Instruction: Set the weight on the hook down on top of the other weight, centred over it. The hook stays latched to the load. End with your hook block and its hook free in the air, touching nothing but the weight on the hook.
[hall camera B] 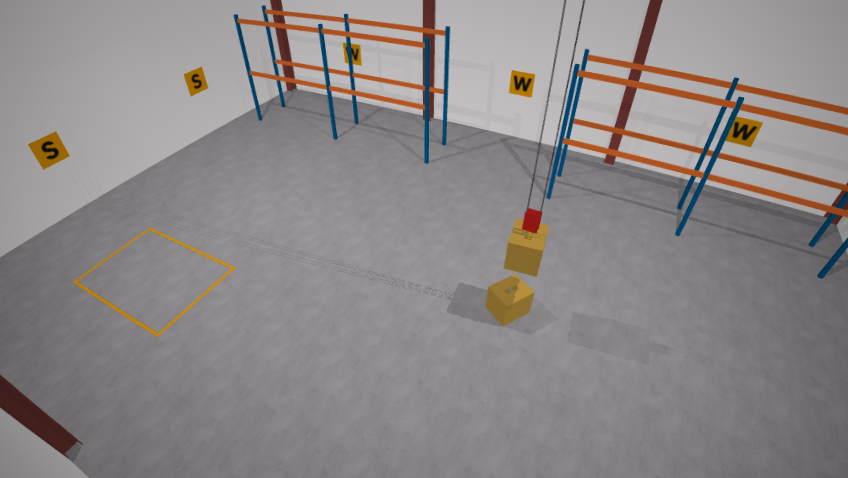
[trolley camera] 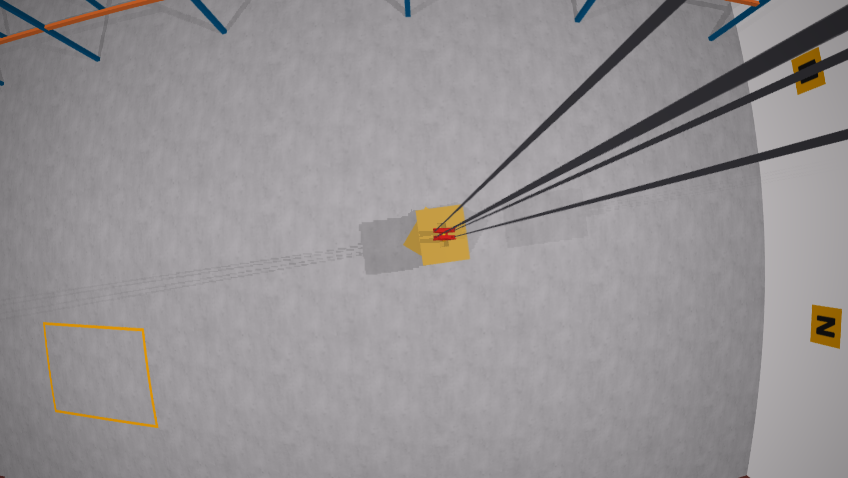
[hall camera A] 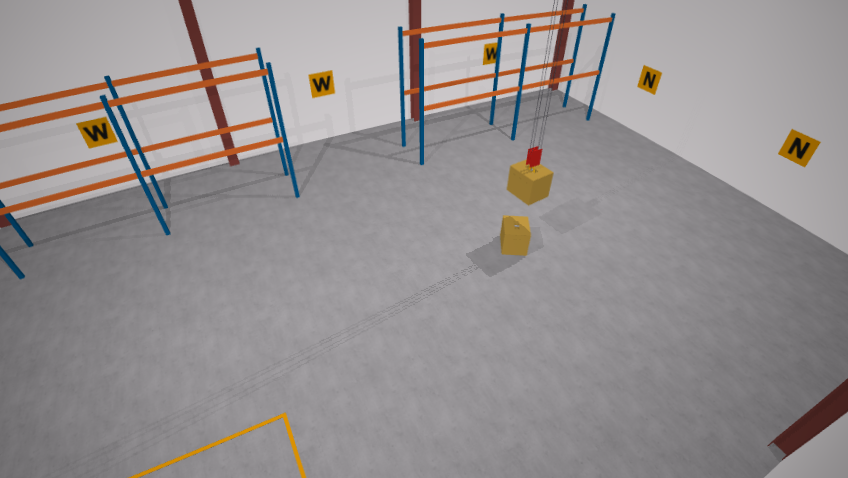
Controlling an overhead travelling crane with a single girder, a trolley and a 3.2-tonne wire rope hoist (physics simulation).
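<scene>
The weight on the hook, a yellow block [hall camera A: 529, 188] [hall camera B: 523, 260] [trolley camera: 446, 252], hangs level in the air. My red hook block [hall camera A: 533, 157] [hall camera B: 532, 220] [trolley camera: 444, 233] is just above it, the hook latched to its top. The other weight [hall camera A: 514, 242] [hall camera B: 510, 304] [trolley camera: 411, 241], also a yellow block, stands on the floor below, turned at an angle to the hanging one. A gap shows between them in both hall views. In the trolley view the hanging weight covers most of the other weight, whose corner sticks out on the left.
A yellow-orange marked rectangle [hall camera A: 207, 445] [hall camera B: 191, 248] [trolley camera: 93, 326] lies on the floor well away from the weights. Blue and orange racks stand along the W wall, one with a post [hall camera A: 421, 100] at the right in hall camera A, another with a post [hall camera B: 426, 100] in hall camera B.
</scene>
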